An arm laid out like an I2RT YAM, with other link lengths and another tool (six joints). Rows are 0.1 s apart.
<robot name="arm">
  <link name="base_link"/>
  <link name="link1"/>
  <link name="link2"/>
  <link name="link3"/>
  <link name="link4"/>
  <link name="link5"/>
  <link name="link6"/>
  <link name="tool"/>
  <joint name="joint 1" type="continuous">
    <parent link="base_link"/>
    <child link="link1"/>
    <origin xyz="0 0 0.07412"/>
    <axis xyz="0 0 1"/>
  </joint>
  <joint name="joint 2" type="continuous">
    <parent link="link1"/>
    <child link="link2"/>
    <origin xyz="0.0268 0.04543 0.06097" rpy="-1.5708 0 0"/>
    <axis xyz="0 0 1"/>
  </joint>
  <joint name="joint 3" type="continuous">
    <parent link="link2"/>
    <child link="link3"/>
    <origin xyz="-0.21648 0 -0.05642" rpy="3.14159 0 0"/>
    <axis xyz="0 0 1"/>
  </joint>
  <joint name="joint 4" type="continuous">
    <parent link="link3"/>
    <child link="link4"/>
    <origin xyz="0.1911 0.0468 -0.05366"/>
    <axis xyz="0 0 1"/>
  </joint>
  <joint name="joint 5" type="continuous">
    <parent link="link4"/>
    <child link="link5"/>
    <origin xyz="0.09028 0.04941 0.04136" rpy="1.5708 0 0"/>
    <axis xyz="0 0 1"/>
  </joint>
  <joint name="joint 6" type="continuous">
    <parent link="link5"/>
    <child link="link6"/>
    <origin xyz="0.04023 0 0.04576" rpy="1.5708 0 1.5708"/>
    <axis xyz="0 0 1"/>
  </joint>
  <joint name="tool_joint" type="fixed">
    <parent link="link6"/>
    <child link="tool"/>
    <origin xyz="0.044 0.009 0.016" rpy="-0.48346 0 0.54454"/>
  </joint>
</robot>
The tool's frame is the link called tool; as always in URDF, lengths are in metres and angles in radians. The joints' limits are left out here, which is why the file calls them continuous.
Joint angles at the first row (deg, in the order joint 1, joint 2, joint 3, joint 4, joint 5, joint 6):
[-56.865 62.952 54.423 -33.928 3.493 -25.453]
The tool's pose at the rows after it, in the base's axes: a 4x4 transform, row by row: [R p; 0 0 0 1], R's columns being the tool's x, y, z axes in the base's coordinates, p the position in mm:
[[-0.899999 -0.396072 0.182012 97.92], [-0.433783 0.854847 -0.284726 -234.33], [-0.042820 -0.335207 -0.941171 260.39], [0 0 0 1]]
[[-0.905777 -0.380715 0.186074 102.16], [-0.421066 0.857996 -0.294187 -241.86], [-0.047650 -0.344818 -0.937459 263.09], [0 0 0 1]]
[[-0.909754 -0.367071 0.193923 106.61], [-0.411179 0.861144 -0.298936 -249.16], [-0.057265 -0.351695 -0.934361 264.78], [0 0 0 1]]
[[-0.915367 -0.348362 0.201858 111.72], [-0.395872 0.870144 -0.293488 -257.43], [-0.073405 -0.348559 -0.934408 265.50], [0 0 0 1]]
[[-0.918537 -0.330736 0.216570 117.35], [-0.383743 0.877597 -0.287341 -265.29], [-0.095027 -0.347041 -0.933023 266.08], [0 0 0 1]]
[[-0.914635 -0.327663 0.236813 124.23], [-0.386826 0.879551 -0.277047 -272.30], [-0.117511 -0.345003 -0.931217 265.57], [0 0 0 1]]
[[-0.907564 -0.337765 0.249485 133.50], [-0.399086 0.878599 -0.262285 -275.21], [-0.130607 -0.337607 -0.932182 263.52], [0 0 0 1]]
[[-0.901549 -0.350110 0.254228 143.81], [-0.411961 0.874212 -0.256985 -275.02], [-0.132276 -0.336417 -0.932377 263.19], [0 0 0 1]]
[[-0.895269 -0.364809 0.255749 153.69], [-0.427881 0.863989 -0.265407 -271.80], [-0.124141 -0.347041 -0.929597 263.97], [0 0 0 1]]
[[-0.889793 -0.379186 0.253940 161.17], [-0.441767 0.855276 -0.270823 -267.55], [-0.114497 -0.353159 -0.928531 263.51], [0 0 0 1]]
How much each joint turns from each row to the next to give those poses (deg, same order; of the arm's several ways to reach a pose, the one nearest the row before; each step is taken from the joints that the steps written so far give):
[0.000 3.111 2.216 0.589 0.284 1.077]
[-0.001 2.379 1.854 1.099 0.479 0.704]
[-0.001 2.331 1.770 1.009 0.148 0.784]
[0.002 2.929 2.433 0.377 0.062 1.322]
[0.076 2.756 2.391 0.421 -0.238 1.447]
[0.234 2.485 1.995 0.592 -0.876 0.945]
[1.110 1.965 1.359 0.293 -0.364 0.777]
[1.716 1.408 1.153 0.169 0.585 0.674]
[2.045 0.511 0.234 0.765 1.244 0.320]
[1.767 0.117 -0.305 0.620 1.123 0.165]

